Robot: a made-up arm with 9 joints. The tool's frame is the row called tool. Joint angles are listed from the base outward.
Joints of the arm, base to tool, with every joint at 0 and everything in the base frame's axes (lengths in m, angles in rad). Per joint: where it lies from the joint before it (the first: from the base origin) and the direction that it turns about. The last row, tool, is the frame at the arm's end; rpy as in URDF.
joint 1: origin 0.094 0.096 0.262 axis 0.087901 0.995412 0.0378
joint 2: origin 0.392 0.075 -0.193 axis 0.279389 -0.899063 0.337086
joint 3: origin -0.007 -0.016 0.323 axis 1 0 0
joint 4: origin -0.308 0.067 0.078 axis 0 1 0
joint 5: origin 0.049 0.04 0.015 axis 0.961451 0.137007 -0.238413
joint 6: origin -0.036 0 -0.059 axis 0 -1 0
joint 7: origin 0.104 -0.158 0.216 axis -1 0 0
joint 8: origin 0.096 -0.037 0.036 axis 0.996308 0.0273 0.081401
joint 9: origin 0.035 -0.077 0.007 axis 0 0 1
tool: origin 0.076 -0.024 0.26 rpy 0 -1.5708 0
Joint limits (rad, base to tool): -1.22..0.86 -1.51..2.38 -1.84..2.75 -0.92..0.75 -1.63..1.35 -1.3..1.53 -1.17..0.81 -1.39..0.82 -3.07..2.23
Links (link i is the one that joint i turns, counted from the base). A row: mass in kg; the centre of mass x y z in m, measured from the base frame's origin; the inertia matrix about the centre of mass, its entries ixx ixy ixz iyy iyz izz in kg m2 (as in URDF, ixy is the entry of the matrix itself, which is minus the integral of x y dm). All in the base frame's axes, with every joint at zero. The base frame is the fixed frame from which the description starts. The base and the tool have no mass.
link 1: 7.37; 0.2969 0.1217 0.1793; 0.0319 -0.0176 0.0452 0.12 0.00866 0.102
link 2: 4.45; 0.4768 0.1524 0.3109; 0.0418 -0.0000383 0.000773 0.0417 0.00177 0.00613
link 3: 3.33; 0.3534 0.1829 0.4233; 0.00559 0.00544 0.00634 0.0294 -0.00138 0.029
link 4: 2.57; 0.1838 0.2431 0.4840; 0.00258 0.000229 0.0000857 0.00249 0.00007 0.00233
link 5: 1.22; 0.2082 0.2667 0.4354; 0.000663 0 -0.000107 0.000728 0 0.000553
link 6: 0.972; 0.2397 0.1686 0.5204; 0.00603 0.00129 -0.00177 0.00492 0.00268 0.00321
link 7: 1; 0.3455 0.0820 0.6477; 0.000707 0.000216 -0.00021 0.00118 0.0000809 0.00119
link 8: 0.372; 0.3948 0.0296 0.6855; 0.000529 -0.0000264 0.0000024 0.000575 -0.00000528 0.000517
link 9: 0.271; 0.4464 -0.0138 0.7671; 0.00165 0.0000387 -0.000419 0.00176 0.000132 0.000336
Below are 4 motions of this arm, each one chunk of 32 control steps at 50 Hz.
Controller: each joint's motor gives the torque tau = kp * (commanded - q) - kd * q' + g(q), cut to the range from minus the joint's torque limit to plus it. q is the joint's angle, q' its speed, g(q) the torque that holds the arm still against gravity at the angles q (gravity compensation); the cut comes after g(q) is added. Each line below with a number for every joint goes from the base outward.
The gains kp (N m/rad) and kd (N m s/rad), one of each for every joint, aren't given. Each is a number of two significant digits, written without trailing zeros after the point. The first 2 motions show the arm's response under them.
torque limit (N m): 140 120 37 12 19 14 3.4 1.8 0.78
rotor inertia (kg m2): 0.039 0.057 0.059 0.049 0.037 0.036 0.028 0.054 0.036
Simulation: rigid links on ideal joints. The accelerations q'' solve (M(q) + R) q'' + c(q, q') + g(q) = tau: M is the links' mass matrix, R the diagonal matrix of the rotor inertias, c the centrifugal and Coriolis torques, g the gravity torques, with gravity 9.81 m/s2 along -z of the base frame. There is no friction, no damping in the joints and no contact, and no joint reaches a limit. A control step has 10 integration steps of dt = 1/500 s. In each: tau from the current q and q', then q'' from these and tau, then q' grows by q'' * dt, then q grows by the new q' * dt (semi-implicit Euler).
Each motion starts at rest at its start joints. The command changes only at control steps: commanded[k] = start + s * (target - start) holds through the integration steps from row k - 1 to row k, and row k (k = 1, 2, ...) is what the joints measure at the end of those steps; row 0 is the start. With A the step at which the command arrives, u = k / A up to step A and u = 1 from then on. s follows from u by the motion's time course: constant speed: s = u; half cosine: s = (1 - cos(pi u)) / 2; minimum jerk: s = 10 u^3 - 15 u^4 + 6 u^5; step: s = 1 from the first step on.
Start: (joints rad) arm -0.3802 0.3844 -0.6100 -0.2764 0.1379 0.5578 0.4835 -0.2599 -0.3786
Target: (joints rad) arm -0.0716 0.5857 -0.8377 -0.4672 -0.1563 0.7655 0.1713 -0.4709 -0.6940
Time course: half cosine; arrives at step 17
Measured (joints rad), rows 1 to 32:
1: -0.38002 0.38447 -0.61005 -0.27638 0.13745 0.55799 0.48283 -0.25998 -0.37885
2: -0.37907 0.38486 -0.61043 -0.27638 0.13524 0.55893 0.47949 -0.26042 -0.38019
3: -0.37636 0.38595 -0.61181 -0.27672 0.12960 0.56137 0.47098 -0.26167 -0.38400
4: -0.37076 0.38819 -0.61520 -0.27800 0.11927 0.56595 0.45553 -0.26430 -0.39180
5: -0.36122 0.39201 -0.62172 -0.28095 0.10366 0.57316 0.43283 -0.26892 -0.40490
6: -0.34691 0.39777 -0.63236 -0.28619 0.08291 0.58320 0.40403 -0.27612 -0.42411
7: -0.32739 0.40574 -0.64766 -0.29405 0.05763 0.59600 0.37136 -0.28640 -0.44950
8: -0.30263 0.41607 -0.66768 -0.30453 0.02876 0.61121 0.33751 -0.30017 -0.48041
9: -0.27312 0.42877 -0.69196 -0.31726 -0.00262 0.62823 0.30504 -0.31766 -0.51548
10: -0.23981 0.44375 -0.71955 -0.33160 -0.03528 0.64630 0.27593 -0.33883 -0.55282
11: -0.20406 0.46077 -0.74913 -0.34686 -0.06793 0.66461 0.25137 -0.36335 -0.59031
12: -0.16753 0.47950 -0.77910 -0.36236 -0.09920 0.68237 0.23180 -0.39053 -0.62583
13: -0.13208 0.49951 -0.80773 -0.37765 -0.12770 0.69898 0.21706 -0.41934 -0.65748
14: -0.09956 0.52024 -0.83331 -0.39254 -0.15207 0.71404 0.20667 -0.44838 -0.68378
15: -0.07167 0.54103 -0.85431 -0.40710 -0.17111 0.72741 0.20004 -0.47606 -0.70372
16: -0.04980 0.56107 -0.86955 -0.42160 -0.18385 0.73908 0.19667 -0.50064 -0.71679
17: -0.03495 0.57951 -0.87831 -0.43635 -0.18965 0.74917 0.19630 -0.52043 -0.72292
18: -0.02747 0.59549 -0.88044 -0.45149 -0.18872 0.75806 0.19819 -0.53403 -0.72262
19: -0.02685 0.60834 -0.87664 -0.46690 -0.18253 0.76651 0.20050 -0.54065 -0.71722
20: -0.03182 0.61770 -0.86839 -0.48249 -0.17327 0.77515 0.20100 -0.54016 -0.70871
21: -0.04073 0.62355 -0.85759 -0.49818 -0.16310 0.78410 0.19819 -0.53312 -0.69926
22: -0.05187 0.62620 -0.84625 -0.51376 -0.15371 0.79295 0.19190 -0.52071 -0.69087
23: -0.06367 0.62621 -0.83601 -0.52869 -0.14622 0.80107 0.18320 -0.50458 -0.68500
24: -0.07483 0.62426 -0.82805 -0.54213 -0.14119 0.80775 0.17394 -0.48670 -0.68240
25: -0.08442 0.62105 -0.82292 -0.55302 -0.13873 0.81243 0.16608 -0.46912 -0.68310
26: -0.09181 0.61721 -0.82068 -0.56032 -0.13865 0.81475 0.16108 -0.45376 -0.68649
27: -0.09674 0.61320 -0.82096 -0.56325 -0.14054 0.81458 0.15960 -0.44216 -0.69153
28: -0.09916 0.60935 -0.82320 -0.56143 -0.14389 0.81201 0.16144 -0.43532 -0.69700
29: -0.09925 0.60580 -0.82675 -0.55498 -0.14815 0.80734 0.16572 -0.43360 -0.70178
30: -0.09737 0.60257 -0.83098 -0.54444 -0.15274 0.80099 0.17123 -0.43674 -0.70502
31: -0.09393 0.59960 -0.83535 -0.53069 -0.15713 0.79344 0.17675 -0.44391 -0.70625
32: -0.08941 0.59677 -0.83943 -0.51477 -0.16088 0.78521 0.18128 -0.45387 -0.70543
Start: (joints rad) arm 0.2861 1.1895 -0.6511 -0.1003 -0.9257 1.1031 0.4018 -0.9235 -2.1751
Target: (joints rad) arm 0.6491 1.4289 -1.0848 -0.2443 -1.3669 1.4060 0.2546 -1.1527 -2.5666
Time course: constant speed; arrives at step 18
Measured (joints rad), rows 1 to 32:
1: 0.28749 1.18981 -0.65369 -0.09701 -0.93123 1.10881 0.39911 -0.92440 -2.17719
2: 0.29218 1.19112 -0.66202 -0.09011 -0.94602 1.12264 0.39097 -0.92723 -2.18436
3: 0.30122 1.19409 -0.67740 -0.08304 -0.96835 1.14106 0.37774 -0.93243 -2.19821
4: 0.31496 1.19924 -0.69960 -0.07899 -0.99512 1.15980 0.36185 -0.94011 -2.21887
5: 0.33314 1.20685 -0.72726 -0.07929 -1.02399 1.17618 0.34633 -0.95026 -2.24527
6: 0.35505 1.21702 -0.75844 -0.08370 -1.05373 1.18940 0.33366 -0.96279 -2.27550
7: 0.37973 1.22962 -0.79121 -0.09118 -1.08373 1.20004 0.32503 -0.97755 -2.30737
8: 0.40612 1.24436 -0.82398 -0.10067 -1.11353 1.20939 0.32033 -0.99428 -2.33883
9: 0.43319 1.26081 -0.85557 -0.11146 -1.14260 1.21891 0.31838 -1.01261 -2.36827
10: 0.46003 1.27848 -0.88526 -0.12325 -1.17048 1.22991 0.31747 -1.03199 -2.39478
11: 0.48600 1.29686 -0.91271 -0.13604 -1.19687 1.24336 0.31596 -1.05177 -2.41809
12: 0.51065 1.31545 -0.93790 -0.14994 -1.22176 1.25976 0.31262 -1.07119 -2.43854
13: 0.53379 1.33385 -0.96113 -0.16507 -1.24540 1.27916 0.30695 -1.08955 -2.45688
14: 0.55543 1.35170 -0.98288 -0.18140 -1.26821 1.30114 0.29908 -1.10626 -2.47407
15: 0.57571 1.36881 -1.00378 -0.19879 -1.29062 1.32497 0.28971 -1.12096 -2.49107
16: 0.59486 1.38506 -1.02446 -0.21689 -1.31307 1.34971 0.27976 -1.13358 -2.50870
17: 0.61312 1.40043 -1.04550 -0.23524 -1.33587 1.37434 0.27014 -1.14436 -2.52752
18: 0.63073 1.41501 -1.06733 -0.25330 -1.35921 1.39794 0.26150 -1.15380 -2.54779
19: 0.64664 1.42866 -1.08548 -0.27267 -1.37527 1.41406 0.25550 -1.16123 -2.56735
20: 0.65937 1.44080 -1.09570 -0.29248 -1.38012 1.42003 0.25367 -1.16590 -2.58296
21: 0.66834 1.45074 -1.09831 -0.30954 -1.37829 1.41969 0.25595 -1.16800 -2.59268
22: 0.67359 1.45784 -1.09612 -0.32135 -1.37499 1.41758 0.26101 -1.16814 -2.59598
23: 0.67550 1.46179 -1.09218 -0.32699 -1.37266 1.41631 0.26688 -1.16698 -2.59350
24: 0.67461 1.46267 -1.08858 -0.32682 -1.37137 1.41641 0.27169 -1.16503 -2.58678
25: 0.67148 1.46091 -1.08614 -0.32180 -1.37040 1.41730 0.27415 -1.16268 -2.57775
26: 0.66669 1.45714 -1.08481 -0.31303 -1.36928 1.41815 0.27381 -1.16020 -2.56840
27: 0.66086 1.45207 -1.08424 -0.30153 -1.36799 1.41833 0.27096 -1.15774 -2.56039
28: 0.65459 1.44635 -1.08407 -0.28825 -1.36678 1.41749 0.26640 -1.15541 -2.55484
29: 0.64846 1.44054 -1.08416 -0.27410 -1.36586 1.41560 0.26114 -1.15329 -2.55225
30: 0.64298 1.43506 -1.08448 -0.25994 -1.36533 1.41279 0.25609 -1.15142 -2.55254
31: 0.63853 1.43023 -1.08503 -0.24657 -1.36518 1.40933 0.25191 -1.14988 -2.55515
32: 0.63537 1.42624 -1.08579 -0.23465 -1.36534 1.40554 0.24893 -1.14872 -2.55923
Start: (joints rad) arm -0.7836 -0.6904 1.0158 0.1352 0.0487 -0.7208 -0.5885 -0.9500 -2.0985
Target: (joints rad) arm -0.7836 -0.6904 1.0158 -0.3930 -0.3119 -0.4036 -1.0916 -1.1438 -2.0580
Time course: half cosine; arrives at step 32
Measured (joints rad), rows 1 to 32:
1: -0.78360 -0.69040 1.01583 0.13524 0.04851 -0.72077 -0.58875 -0.95003 -2.09849
2: -0.78358 -0.69040 1.01597 0.13537 0.04763 -0.72061 -0.58997 -0.95019 -2.09843
3: -0.78352 -0.69040 1.01629 0.13549 0.04557 -0.72009 -0.59316 -0.95065 -2.09826
4: -0.78338 -0.69038 1.01679 0.13526 0.04204 -0.71892 -0.59912 -0.95163 -2.09790
5: -0.78314 -0.69032 1.01745 0.13415 0.03699 -0.71681 -0.60835 -0.95330 -2.09729
6: -0.78276 -0.69022 1.01821 0.13156 0.03044 -0.71350 -0.62093 -0.95580 -2.09638
7: -0.78221 -0.69008 1.01902 0.12689 0.02240 -0.70879 -0.63664 -0.95917 -2.09514
8: -0.78150 -0.68992 1.01984 0.11963 0.01282 -0.70255 -0.65498 -0.96343 -2.09359
9: -0.78062 -0.68977 1.02062 0.10940 0.00165 -0.69469 -0.67534 -0.96857 -2.09175
10: -0.77957 -0.68964 1.02131 0.09590 -0.01117 -0.68515 -0.69704 -0.97455 -2.08969
11: -0.77836 -0.68958 1.02188 0.07897 -0.02562 -0.67392 -0.71950 -0.98138 -2.08748
12: -0.77702 -0.68962 1.02226 0.05856 -0.04164 -0.66103 -0.74225 -0.98907 -2.08518
13: -0.77557 -0.68977 1.02244 0.03475 -0.05909 -0.64654 -0.76494 -0.99762 -2.08288
14: -0.77404 -0.69007 1.02237 0.00774 -0.07778 -0.63059 -0.78739 -1.00707 -2.08062
15: -0.77248 -0.69052 1.02204 -0.02216 -0.09747 -0.61335 -0.80953 -1.01739 -2.07845
16: -0.77095 -0.69111 1.02146 -0.05449 -0.11787 -0.59504 -0.83134 -1.02854 -2.07639
17: -0.76950 -0.69184 1.02062 -0.08873 -0.13866 -0.57592 -0.85286 -1.04042 -2.07447
18: -0.76822 -0.69268 1.01956 -0.12425 -0.15951 -0.55632 -0.87411 -1.05286 -2.07268
19: -0.76719 -0.69357 1.01829 -0.16037 -0.18008 -0.53654 -0.89510 -1.06565 -2.07101
20: -0.76650 -0.69448 1.01687 -0.19638 -0.20005 -0.51693 -0.91581 -1.07853 -2.06948
21: -0.76623 -0.69535 1.01533 -0.23156 -0.21912 -0.49784 -0.93616 -1.09123 -2.06807
22: -0.76644 -0.69611 1.01373 -0.26526 -0.23703 -0.47956 -0.95604 -1.10345 -2.06677
23: -0.76720 -0.69671 1.01212 -0.29686 -0.25359 -0.46241 -0.97529 -1.11492 -2.06558
24: -0.76854 -0.69710 1.01057 -0.32587 -0.26862 -0.44661 -0.99373 -1.12540 -2.06450
25: -0.77045 -0.69726 1.00916 -0.35190 -0.28201 -0.43237 -1.01113 -1.13468 -2.06351
26: -0.77291 -0.69716 1.00795 -0.37470 -0.29367 -0.41983 -1.02726 -1.14262 -2.06261
27: -0.77588 -0.69680 1.00700 -0.39413 -0.30355 -0.40907 -1.04186 -1.14912 -2.06180
28: -0.77928 -0.69617 1.00637 -0.41019 -0.31161 -0.40014 -1.05470 -1.15416 -2.06108
29: -0.78301 -0.69530 1.00608 -0.42294 -0.31784 -0.39304 -1.06554 -1.15775 -2.06043
30: -0.78698 -0.69421 1.00614 -0.43254 -0.32223 -0.38773 -1.07419 -1.15995 -2.05988
31: -0.79106 -0.69293 1.00652 -0.43916 -0.32480 -0.38416 -1.08048 -1.16085 -2.05943
32: -0.79516 -0.69150 1.00720 -0.44299 -0.32556 -0.38226 -1.08429 -1.16055 -2.05911

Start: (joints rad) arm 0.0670 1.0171 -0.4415 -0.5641 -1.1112 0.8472 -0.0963 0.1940 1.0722
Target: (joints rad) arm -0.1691 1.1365 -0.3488 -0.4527 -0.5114 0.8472 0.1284 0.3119 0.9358
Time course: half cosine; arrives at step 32
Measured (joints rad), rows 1 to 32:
1: 0.06697 1.01711 -0.44157 -0.56413 -1.11088 0.84709 -0.09613 0.19400 1.07217
2: 0.06680 1.01716 -0.44188 -0.56419 -1.10938 0.84662 -0.09530 0.19404 1.07200
3: 0.06628 1.01732 -0.44246 -0.56408 -1.10572 0.84563 -0.09327 0.19415 1.07152
4: 0.06520 1.01767 -0.44314 -0.56344 -1.09922 0.84419 -0.08970 0.19443 1.07052
5: 0.06329 1.01830 -0.44358 -0.56188 -1.08960 0.84245 -0.08456 0.19501 1.06882
6: 0.06035 1.01929 -0.44339 -0.55908 -1.07680 0.84062 -0.07811 0.19602 1.06629
7: 0.05626 1.02072 -0.44229 -0.55493 -1.06091 0.83886 -0.07073 0.19763 1.06287
8: 0.05095 1.02262 -0.44010 -0.54945 -1.04207 0.83728 -0.06285 0.19998 1.05855
9: 0.04444 1.02501 -0.43681 -0.54278 -1.02046 0.83594 -0.05479 0.20320 1.05341
10: 0.03680 1.02792 -0.43250 -0.53518 -0.99634 0.83487 -0.04676 0.20738 1.04757
11: 0.02815 1.03132 -0.42734 -0.52692 -0.97004 0.83408 -0.03884 0.21257 1.04115
12: 0.01863 1.03521 -0.42152 -0.51828 -0.94194 0.83356 -0.03095 0.21875 1.03434
13: 0.00838 1.03956 -0.41525 -0.50957 -0.91246 0.83328 -0.02297 0.22580 1.02726
14: -0.00246 1.04436 -0.40873 -0.50103 -0.88202 0.83324 -0.01472 0.23358 1.02005
15: -0.01376 1.04957 -0.40216 -0.49293 -0.85102 0.83339 -0.00607 0.24187 1.01281
16: -0.02543 1.05516 -0.39570 -0.48546 -0.81986 0.83375 0.00307 0.25041 1.00564
17: -0.03737 1.06109 -0.38950 -0.47879 -0.78887 0.83430 0.01272 0.25893 0.99857
18: -0.04949 1.06733 -0.38365 -0.47305 -0.75836 0.83506 0.02285 0.26716 0.99167
19: -0.06172 1.07381 -0.37822 -0.46832 -0.72862 0.83605 0.03333 0.27488 0.98495
20: -0.07399 1.08050 -0.37323 -0.46466 -0.69987 0.83729 0.04404 0.28189 0.97845
21: -0.08622 1.08733 -0.36870 -0.46207 -0.67235 0.83880 0.05478 0.28808 0.97221
22: -0.09832 1.09423 -0.36460 -0.46055 -0.64625 0.84058 0.06538 0.29340 0.96626
23: -0.11019 1.10114 -0.36088 -0.46003 -0.62175 0.84263 0.07566 0.29783 0.96065
24: -0.12174 1.10799 -0.35751 -0.46046 -0.59902 0.84494 0.08543 0.30144 0.95543
25: -0.13284 1.11470 -0.35445 -0.46174 -0.57821 0.84749 0.09454 0.30432 0.95067
26: -0.14338 1.12119 -0.35167 -0.46377 -0.55948 0.85022 0.10282 0.30659 0.94640
27: -0.15323 1.12739 -0.34914 -0.46644 -0.54299 0.85310 0.11014 0.30835 0.94269
28: -0.16227 1.13320 -0.34687 -0.46963 -0.52889 0.85604 0.11640 0.30973 0.93957
29: -0.17038 1.13856 -0.34487 -0.47322 -0.51731 0.85899 0.12151 0.31081 0.93708
30: -0.17743 1.14339 -0.34318 -0.47709 -0.50841 0.86188 0.12541 0.31165 0.93524
31: -0.18331 1.14761 -0.34184 -0.48115 -0.50229 0.86463 0.12807 0.31227 0.93407
32: -0.18794 1.15116 -0.34089 -0.48529 -0.49907 0.86717 0.12950 0.31267 0.93357

